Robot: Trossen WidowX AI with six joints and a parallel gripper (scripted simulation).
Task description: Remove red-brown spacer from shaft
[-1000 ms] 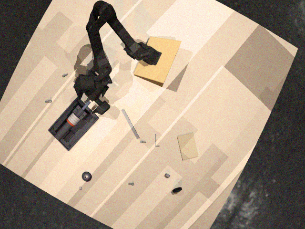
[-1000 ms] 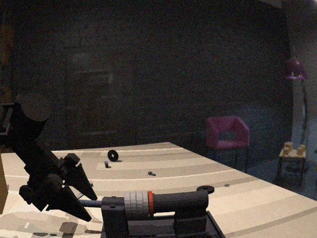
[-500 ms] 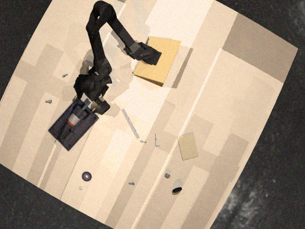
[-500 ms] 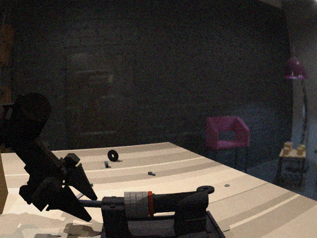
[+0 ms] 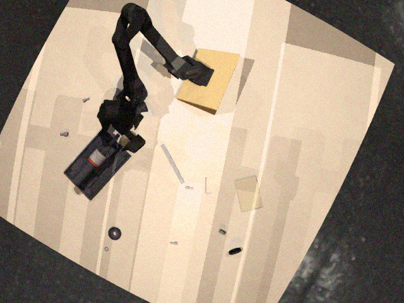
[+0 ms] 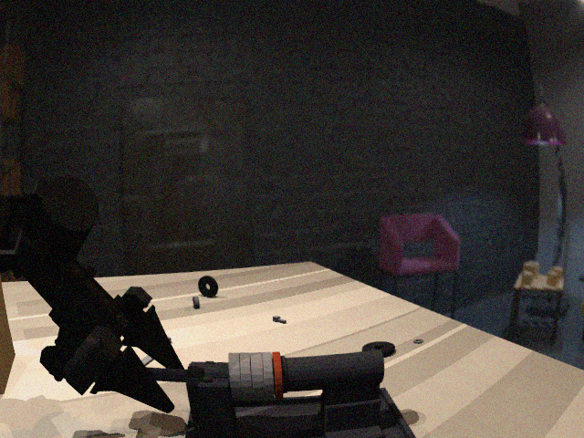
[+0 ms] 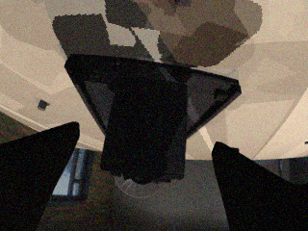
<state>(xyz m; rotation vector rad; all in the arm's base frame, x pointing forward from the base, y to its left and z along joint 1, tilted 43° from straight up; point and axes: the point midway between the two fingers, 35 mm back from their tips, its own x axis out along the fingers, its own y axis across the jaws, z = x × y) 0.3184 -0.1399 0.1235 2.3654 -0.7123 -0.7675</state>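
The grey-blue shaft is 5 cm ahead of my gripper tip, 2 cm to the right of it and 2 cm above it. Also, from my gripper tip: grey flat bar (22 cm to the left, 6 cm below, 2 cm behind); thin pin (38 cm to the left, 6 cm below, 1 cm ahead); red-brown spacer (10 cm ahead, 3 cm to the right, 2 cm above).
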